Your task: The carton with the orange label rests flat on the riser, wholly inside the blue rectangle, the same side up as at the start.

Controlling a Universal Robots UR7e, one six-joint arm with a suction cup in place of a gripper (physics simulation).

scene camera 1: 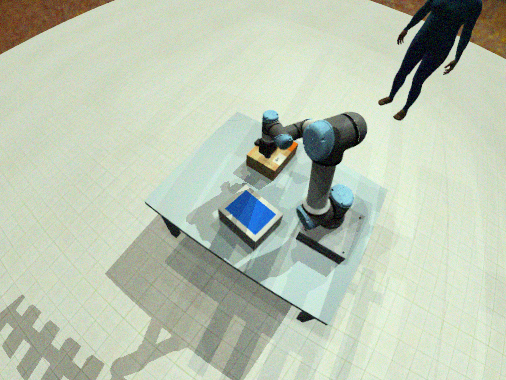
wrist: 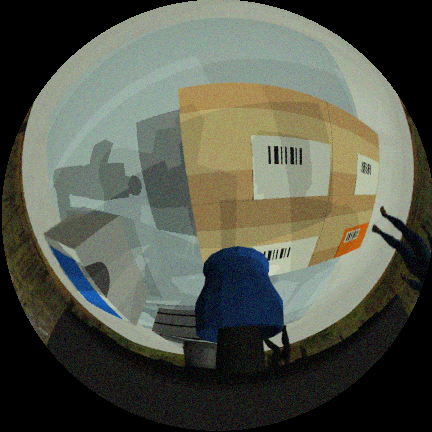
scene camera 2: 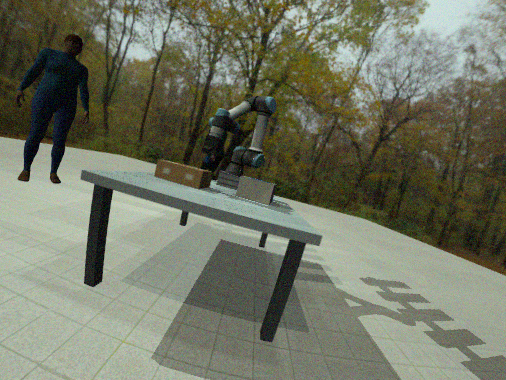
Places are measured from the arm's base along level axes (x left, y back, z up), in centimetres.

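Pixels of known places: hand at its tool point: (wrist: 235,272) (scene camera 2: 207,162); arm's base at its link origin: (wrist: 205,345) (scene camera 2: 233,174).
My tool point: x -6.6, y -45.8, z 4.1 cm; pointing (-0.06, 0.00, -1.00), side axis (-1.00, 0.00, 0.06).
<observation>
For each thing: its top centre in the pictures, then the offset to it from my tool point.
- carton with the orange label, top centre: (wrist: 271,137) (scene camera 2: 194,168) (scene camera 1: 260,151) dy -7.4, dx -3.4, dz -5.0 cm
- riser at its top centre: (wrist: 81,286) (scene camera 1: 250,211) (scene camera 2: 260,180) dy +13.9, dx +31.5, dz -2.6 cm
- blue rectangle at its top centre: (wrist: 81,286) (scene camera 1: 250,211) dy +13.9, dx +31.5, dz -2.6 cm
The carton with the orange label (scene camera 1: 274,164) (scene camera 2: 182,173) (wrist: 225,150) lies flat on the table at the far side from the riser, label side up. Its orange label (scene camera 1: 294,146) (wrist: 352,240) is at one top corner. My suction gripper (scene camera 1: 268,155) (wrist: 237,252) is low over the part of the carton's top toward the riser. The wrist view shows the blue cup overlapping the carton's near left corner. The contact spot is hidden, and I see no clear contact. The riser (scene camera 1: 237,229) (scene camera 2: 255,190) (wrist: 112,250) has the blue rectangle (scene camera 1: 251,212) (wrist: 82,282) on top, with no carton on it.
The table (scene camera 1: 190,190) (scene camera 2: 140,190) carries the carton, the riser and my arm's base (scene camera 1: 320,247). The riser stands between the carton and the table's front edge, close to the base. A person (scene camera 1: 425,55) (scene camera 2: 57,100) stands on the floor beyond the table.
</observation>
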